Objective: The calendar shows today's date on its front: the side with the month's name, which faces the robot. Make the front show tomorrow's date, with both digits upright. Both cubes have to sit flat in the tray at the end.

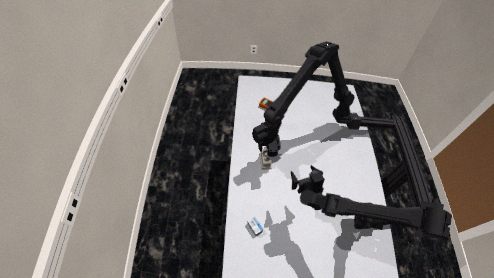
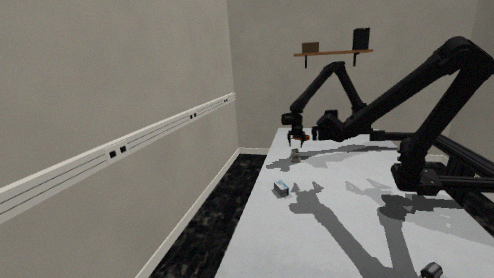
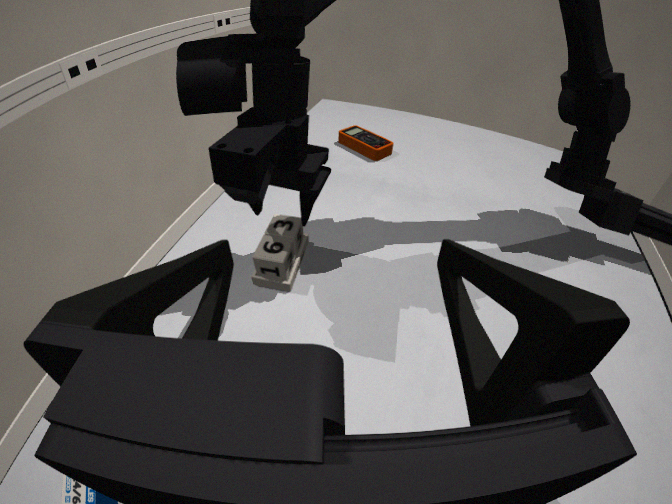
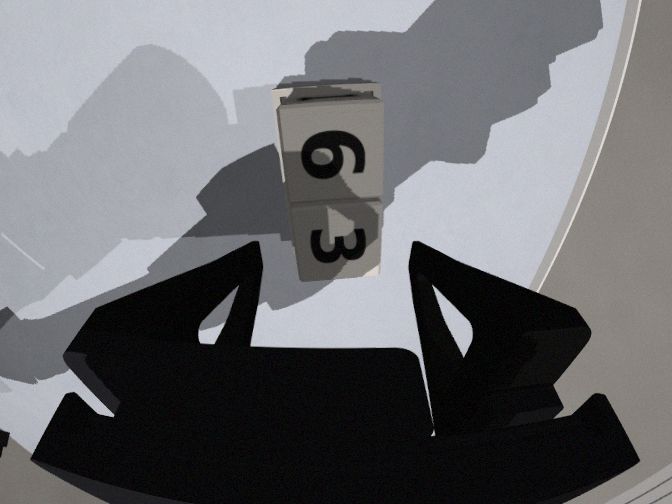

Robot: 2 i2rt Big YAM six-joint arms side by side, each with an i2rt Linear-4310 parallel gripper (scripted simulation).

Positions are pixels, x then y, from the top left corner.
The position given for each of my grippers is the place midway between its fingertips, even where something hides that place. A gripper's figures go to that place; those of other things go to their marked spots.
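It is my left gripper [image 3: 335, 251] that sits 13 cm from the lens. For my right gripper [image 3: 281, 218] I get 42 cm from the lens, and a pale cube [image 3: 283, 226] is there too, 43 cm from the lens.
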